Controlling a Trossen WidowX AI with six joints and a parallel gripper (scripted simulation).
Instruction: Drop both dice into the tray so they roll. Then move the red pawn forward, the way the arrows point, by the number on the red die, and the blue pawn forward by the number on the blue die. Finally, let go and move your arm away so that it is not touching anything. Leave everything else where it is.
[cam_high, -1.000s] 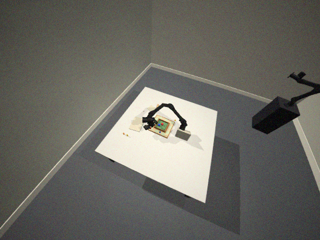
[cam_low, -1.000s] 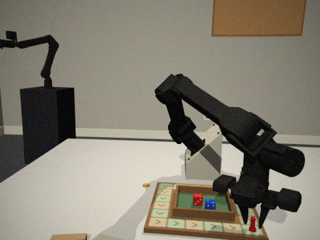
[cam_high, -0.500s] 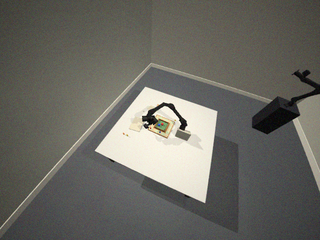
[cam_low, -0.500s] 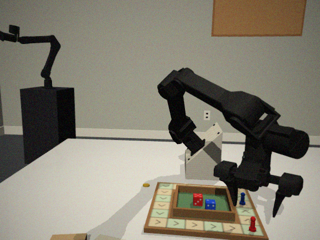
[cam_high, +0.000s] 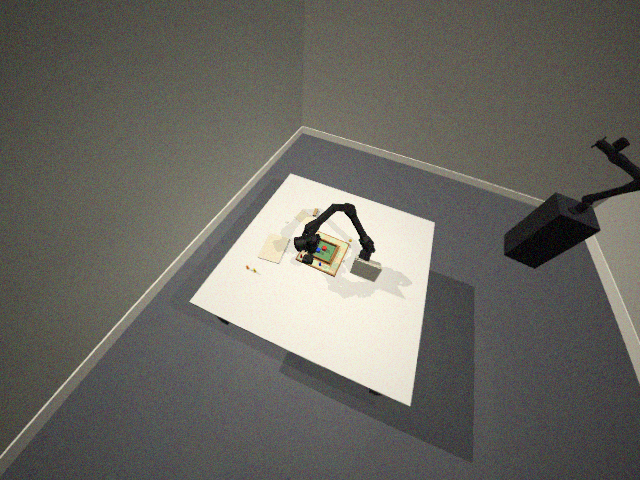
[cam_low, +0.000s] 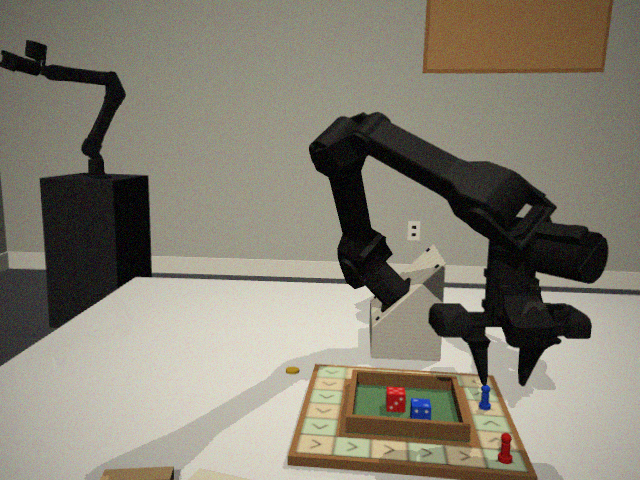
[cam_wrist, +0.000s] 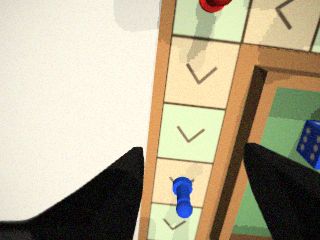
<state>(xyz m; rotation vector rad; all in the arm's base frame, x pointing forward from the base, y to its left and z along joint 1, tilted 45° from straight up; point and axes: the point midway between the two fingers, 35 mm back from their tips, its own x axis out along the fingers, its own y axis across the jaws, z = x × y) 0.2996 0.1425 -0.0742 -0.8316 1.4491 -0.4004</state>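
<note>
Right now my gripper tip is 7 cm past the blue pawn, 1 cm to the left of it and 5 cm above it. From my gripper tip the other things lie so: red pawn 7 cm ahead, 5 cm below; yellow token 16 cm behind, 31 cm to the right, 7 cm below; green tray 3 cm behind, 12 cm to the right, 7 cm below.
</note>
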